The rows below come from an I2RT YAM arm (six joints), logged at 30 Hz.
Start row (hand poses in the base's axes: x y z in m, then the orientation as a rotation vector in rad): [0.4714 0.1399 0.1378 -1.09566 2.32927 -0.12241]
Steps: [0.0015 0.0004 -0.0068 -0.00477 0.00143 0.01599]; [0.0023 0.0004 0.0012 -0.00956 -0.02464 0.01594]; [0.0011 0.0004 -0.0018 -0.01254 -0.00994 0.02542]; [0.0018 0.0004 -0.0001 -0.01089 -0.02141 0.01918]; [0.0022 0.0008 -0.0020 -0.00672 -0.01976 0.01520]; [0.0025 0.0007 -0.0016 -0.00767 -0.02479 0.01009]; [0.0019 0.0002 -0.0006 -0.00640 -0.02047 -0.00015]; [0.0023 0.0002 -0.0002 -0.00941 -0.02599 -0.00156]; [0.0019 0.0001 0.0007 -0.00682 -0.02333 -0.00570]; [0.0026 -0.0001 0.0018 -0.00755 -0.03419 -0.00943]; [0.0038 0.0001 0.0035 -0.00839 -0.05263 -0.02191]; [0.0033 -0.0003 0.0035 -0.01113 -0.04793 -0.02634]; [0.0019 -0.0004 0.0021 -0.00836 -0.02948 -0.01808]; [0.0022 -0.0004 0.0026 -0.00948 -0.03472 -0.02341]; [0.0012 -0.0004 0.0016 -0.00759 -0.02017 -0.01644]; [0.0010 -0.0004 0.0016 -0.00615 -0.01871 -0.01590]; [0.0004 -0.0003 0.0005 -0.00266 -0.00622 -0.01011]
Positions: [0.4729 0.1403 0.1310 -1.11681 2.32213 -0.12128]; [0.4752 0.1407 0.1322 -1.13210 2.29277 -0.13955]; [0.4763 0.1411 0.1304 -1.16391 2.27089 -0.14964]; [0.4781 0.1415 0.1303 -1.18384 2.24226 -0.16645]; [0.4803 0.1423 0.1283 -1.19743 2.21668 -0.17904]; [0.4828 0.1430 0.1267 -1.20401 2.19005 -0.19744]; [0.4847 0.1432 0.1261 -1.20024 2.17343 -0.21607]; [0.4870 0.1434 0.1259 -1.19458 2.15325 -0.24152]; [0.4889 0.1435 0.1266 -1.18398 2.13757 -0.26422]; [0.4915 0.1434 0.1284 -1.16584 2.11478 -0.29492]; [0.4953 0.1435 0.1319 -1.12834 2.08353 -0.34122]; [0.4986 0.1432 0.1354 -1.08970 2.05842 -0.38929]; [0.5005 0.1428 0.1375 -1.06490 2.04367 -0.42095]; [0.5027 0.1424 0.1401 -1.03331 2.02707 -0.45847]; [0.5039 0.1420 0.1417 -1.01340 2.01876 -0.48371]; [0.5049 0.1416 0.1433 -0.99372 2.01125 -0.50637]; [0.5053 0.1413 0.1438 -0.98290 2.01149 -0.51711]
